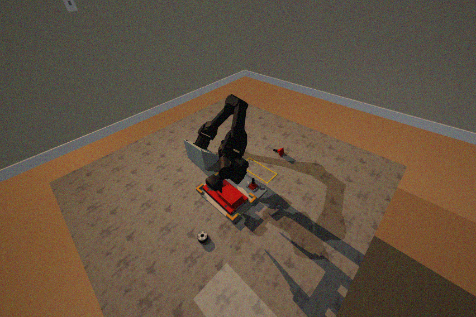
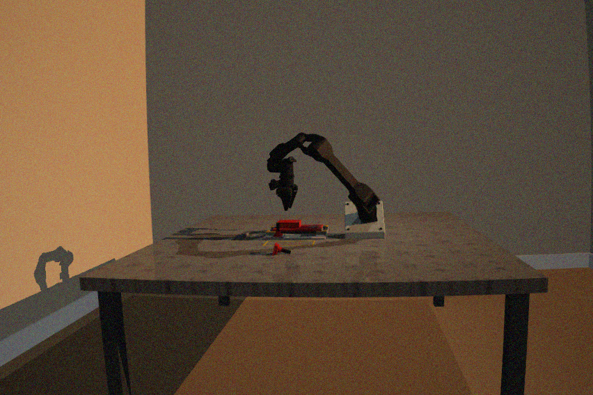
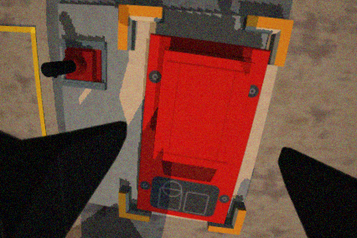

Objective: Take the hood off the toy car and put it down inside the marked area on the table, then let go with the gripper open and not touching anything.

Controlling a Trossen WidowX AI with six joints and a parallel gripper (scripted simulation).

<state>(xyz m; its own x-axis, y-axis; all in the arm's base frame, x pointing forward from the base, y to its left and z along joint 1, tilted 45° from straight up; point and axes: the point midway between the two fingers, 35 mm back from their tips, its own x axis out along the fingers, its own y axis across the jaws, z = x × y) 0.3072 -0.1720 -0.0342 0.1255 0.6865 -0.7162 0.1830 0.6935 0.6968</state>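
Now: the hood 60 mm below my gripper tip. From my gripper tip the other things lie so: wheel: 200 mm to the right, 90 mm below, 10 mm ahead.
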